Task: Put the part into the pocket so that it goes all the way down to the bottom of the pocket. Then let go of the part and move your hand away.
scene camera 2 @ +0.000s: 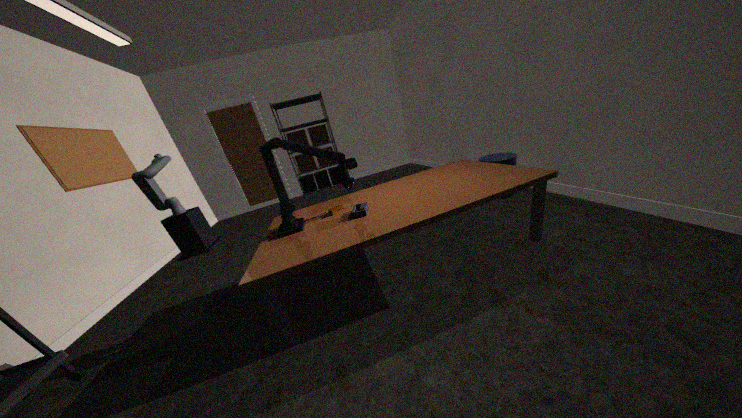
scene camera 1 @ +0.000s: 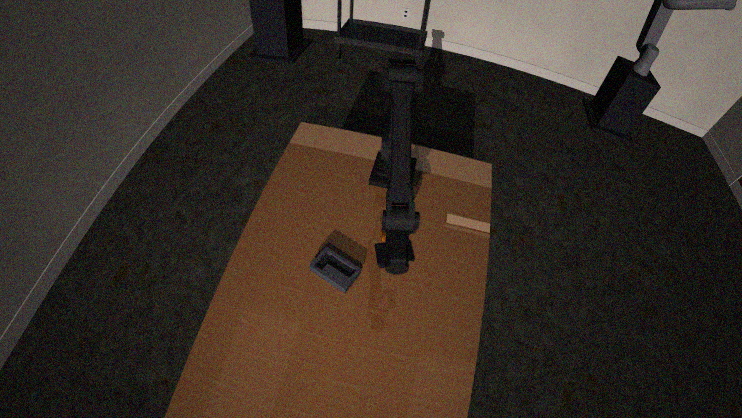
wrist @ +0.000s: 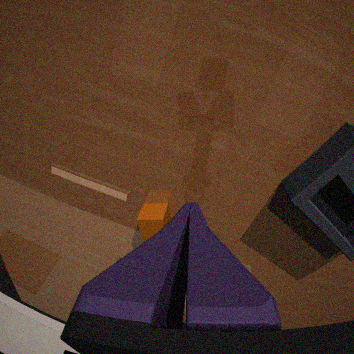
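Seen in the pictures: gripper, fingertip midpoint: (scene camera 2: 350,192) (wrist: 191,210); arm's base, link origin: (scene camera 2: 291,225).
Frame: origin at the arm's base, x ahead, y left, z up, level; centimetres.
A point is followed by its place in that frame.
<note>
The orange part (scene camera 1: 383,236) @(x 29.9, y 3.2, z 0.0 cm) (scene camera 2: 337,208) @(x 32.0, y 7.2, z -0.9 cm) (wrist: 154,216) @(x 36.0, y 10.4, z -0.3 cm) lies on the table; the arm hides most of it in scene camera 1, and the left finger covers its lower end in the wrist view. The dark grey block with the pocket (scene camera 1: 332,280) @(x 50.5, y -8.1, z 0.7 cm) (scene camera 2: 358,210) @(x 44.9, y -4.8, z -2.6 cm) (wrist: 315,161) @(x 47.7, y -2.0, z -1.3 cm) sits apart from it, at the right edge of the wrist view. Its pocket opening faces up, and no orange shows in it. My gripper (scene camera 2: 350,184) @(x 44.4, y 8.6, z 7.4 cm) (wrist: 191,210) @(x 44.4, y 8.6, z 7.4 cm) is shut with its purple fingertips together and nothing between them. It is above the table, with the part behind and left of the tips in the wrist view.
A pale flat strip (scene camera 1: 467,223) (wrist: 90,184) lies on the wooden table (scene camera 1: 280,337) @(x 72.7, y -18.3, z -2.8 cm) (scene camera 2: 446,186) @(x 107.0, y -12.0, z -2.8 cm) near its right edge in scene camera 1. The arm's base (scene camera 2: 290,225) @(x 0.8, y -4.4, z 1.6 cm) stands at the table's near end. Another arm on a dark pedestal (scene camera 1: 623,98) (scene camera 2: 189,232) stands off the table.
</note>
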